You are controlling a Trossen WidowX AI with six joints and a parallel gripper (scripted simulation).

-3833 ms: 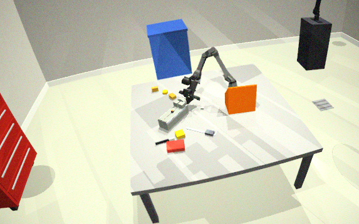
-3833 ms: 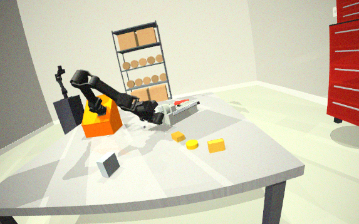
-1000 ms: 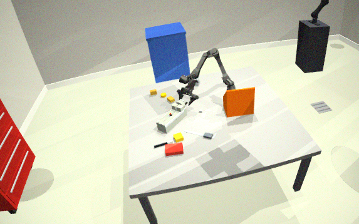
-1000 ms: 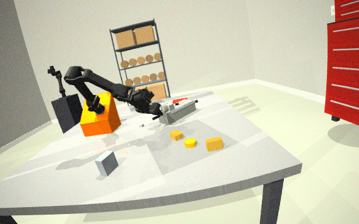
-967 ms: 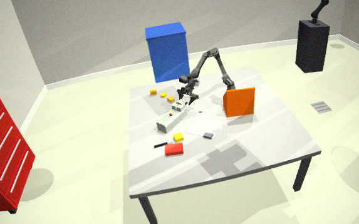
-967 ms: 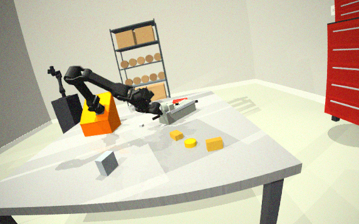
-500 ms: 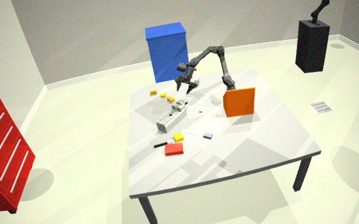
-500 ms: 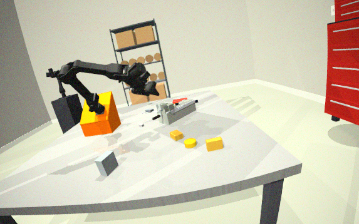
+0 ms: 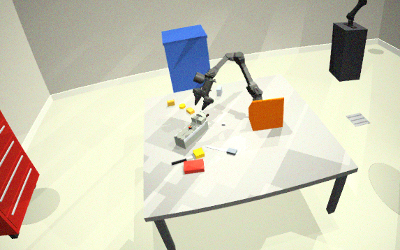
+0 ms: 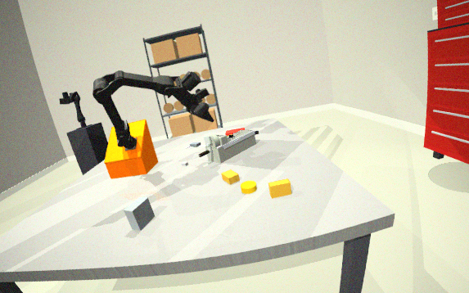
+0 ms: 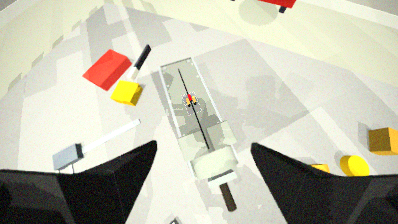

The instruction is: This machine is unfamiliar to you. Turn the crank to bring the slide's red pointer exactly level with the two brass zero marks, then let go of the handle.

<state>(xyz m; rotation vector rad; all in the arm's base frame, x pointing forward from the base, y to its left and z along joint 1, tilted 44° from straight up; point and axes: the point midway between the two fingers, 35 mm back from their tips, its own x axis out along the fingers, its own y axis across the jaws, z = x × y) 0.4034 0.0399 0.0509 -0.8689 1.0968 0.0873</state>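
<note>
The dark brown crank handle is 4 cm behind my gripper tip, 7 cm to the right of it and 13 cm below it. From my gripper tip the other things lie so: yellow block: 4 cm ahead, 26 cm to the left, 18 cm below; then grey cube: 18 cm behind, 46 cm to the right, 16 cm below; then red pointer: 8 cm ahead, 7 cm to the left, 11 cm below.
</note>
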